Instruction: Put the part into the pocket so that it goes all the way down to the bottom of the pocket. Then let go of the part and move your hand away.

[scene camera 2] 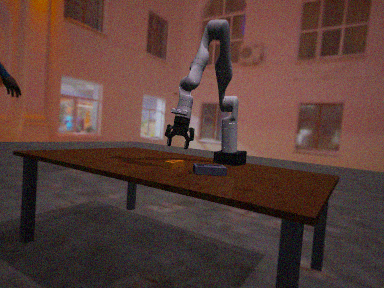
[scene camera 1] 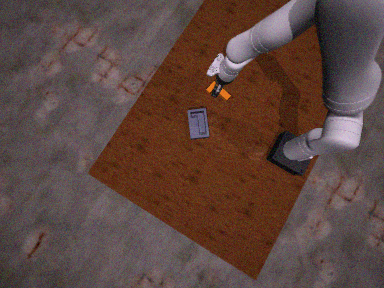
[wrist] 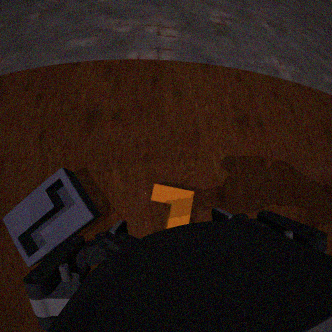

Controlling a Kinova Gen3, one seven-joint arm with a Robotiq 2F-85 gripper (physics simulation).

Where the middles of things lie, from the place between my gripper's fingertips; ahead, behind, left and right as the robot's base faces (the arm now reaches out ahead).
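Scene:
With the orange L-shaped part [wrist: 180, 200] as my reference, my hand is 10 mm past it and 10 mm to the left of it, and it is 80 mm above the part.

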